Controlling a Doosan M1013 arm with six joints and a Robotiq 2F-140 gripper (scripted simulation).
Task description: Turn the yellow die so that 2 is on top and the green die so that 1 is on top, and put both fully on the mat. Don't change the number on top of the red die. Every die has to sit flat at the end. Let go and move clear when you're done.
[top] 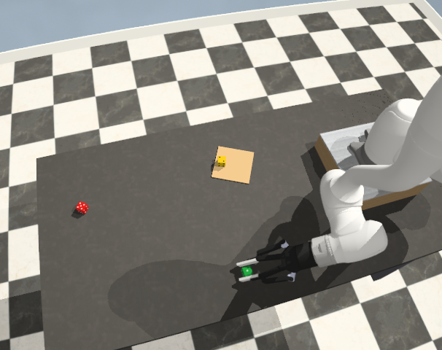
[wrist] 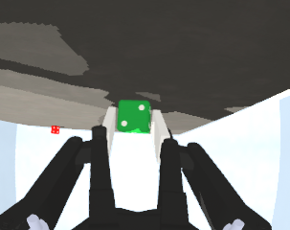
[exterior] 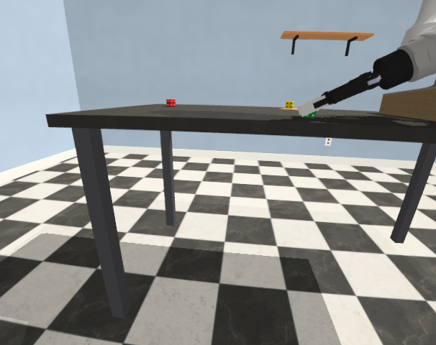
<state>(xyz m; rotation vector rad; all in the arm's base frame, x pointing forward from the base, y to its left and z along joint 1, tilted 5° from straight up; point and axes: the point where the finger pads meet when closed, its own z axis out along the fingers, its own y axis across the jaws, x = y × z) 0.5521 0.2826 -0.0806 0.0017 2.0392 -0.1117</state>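
Right now the green die is 1 cm below my hand. Also, from my hand: tan mat 3 cm behind, 41 cm to the right, 3 cm below; then yellow die 1 cm ahead, 42 cm to the right, 1 cm below; then red die 53 cm ahead, 31 cm to the right, 1 cm below.
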